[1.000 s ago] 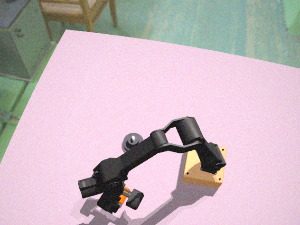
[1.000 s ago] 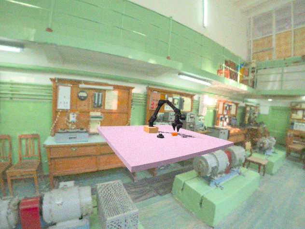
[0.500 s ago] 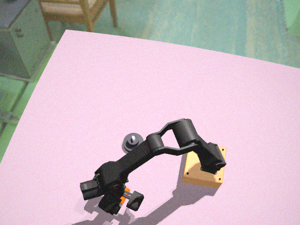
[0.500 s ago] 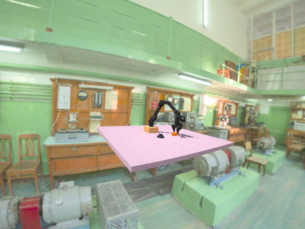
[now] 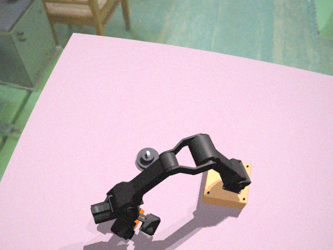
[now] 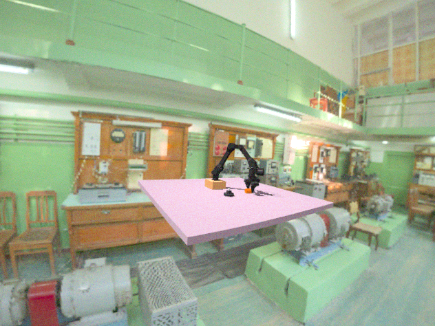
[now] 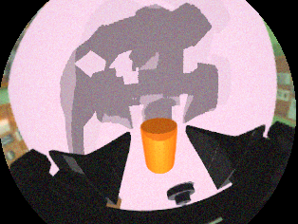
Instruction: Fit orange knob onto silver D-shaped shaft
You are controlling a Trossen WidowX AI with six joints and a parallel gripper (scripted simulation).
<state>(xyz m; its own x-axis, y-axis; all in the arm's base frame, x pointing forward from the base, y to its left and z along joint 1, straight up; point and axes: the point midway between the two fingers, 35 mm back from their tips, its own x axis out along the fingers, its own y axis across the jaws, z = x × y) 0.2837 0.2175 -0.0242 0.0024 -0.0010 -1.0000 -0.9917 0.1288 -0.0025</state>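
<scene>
Right now the orange knob is 10 mm above my gripper tip. Also, from my gripper tip: dark round pedestal: 240 mm to the right, 30 mm ahead, 20 mm above.
</scene>
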